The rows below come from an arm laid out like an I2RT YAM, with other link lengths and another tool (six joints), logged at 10 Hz.
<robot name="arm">
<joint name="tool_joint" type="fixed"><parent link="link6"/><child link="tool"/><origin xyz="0.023 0.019 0.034" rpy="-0.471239 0 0.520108"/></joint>
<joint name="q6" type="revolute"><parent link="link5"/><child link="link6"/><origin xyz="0.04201 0 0.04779" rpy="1.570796 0 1.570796"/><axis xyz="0 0 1"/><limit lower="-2.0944" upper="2.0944"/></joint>
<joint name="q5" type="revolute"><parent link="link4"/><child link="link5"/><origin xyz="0.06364 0.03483 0.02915" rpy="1.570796 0 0"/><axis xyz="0 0 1"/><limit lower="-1.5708" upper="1.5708"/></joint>
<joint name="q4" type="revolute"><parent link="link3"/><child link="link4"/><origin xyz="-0.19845 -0.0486 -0.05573" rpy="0 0 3.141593"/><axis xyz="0 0 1"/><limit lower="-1.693" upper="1.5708"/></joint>
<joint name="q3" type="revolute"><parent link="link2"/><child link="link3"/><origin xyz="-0.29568 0 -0.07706" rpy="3.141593 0 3.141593"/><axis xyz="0 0 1"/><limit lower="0" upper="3.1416"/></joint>
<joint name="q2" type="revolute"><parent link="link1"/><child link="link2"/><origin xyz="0.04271 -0.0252 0.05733" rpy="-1.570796 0 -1.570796"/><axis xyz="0 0 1"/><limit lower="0" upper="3.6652"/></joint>
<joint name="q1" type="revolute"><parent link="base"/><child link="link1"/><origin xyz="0 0 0.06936" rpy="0 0 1.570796"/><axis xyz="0 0 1"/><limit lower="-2.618" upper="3.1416"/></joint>
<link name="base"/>
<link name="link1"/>
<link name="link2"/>
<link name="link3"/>
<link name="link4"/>
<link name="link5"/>
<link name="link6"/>
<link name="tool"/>
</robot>
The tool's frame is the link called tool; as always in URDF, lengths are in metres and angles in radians.
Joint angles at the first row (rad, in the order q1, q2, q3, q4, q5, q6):
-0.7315, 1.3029, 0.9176, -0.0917, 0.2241, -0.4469
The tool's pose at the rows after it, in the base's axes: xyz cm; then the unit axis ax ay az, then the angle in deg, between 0 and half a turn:
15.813 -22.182 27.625 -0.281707 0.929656 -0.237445 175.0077
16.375 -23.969 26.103 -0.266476 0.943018 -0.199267 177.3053
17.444 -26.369 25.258 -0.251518 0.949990 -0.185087 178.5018
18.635 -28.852 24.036 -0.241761 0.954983 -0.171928 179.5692
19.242 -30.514 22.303 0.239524 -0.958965 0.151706 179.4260
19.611 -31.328 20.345 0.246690 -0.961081 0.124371 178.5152
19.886 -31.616 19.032 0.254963 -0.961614 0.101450 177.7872
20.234 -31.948 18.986 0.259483 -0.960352 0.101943 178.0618
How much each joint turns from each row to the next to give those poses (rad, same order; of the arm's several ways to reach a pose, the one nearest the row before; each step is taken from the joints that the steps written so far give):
-0.0251, 0.0969, 0.0081, -0.0664, 0.0004, 0.0240
-0.0325, 0.1023, 0.0484, -0.0343, 0.0004, 0.0153
-0.0294, 0.1079, 0.0767, -0.0027, 0.0034, 0.0053
-0.0244, 0.1129, 0.0786, 0.0038, 0.0000, -0.0003
-0.0202, 0.0874, 0.0408, 0.0038, -0.0107, -0.0054
-0.0103, 0.0671, 0.0141, -0.0023, -0.0198, -0.0099
-0.0019, 0.0424, 0.0111, -0.0152, -0.0149, -0.0080
0.0000, 0.0129, 0.0175, -0.0012, -0.0084, -0.0061

